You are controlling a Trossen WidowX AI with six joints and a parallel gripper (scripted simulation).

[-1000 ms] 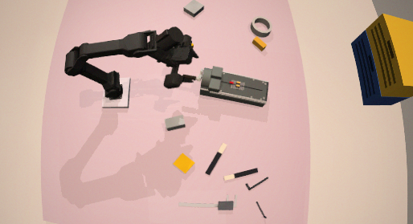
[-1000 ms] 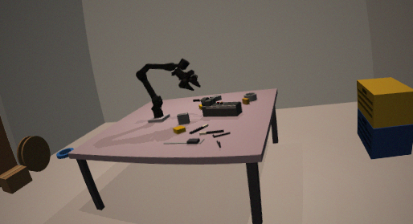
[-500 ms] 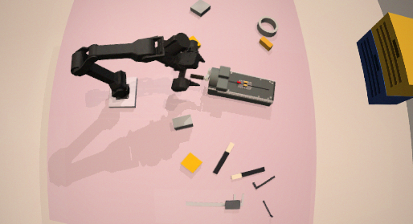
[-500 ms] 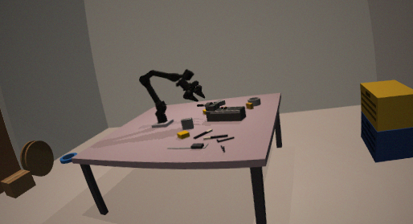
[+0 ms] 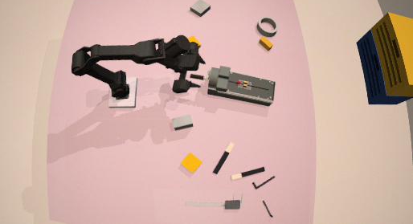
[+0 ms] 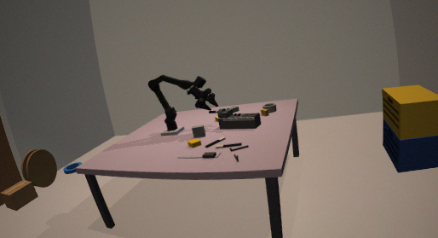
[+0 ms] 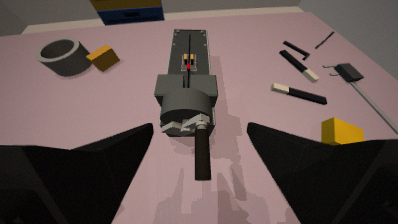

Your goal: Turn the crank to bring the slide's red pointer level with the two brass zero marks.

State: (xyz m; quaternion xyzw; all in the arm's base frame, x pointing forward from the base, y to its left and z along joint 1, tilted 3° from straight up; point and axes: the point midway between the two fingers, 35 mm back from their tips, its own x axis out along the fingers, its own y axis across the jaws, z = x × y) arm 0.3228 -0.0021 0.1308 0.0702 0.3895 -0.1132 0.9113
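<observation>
Now: the dark crank handle 20 mm below my gripper tip and 20 mm behind it. Round my gripper tip: orange block 300 mm ahead, 180 mm to the left, 120 mm below; then red pointer 140 mm ahead, 60 mm below, 20 mm to the right.
</observation>
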